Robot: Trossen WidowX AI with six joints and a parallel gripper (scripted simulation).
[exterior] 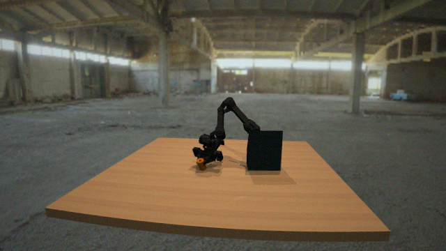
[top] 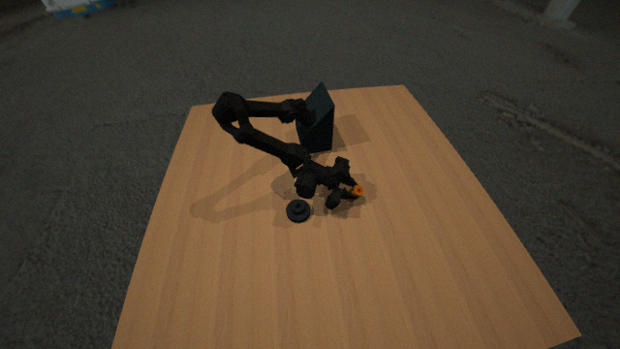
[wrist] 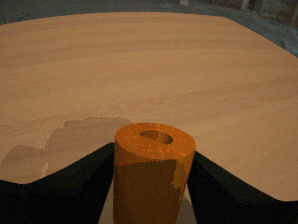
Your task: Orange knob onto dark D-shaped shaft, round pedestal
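Right now my gripper tip is 1 cm past the orange knob, 1 cm to the left of it and 1 cm above it. From my gripper tip the other things lie so: dark round pedestal: 3 cm ahead, 22 cm to the right, 2 cm below.
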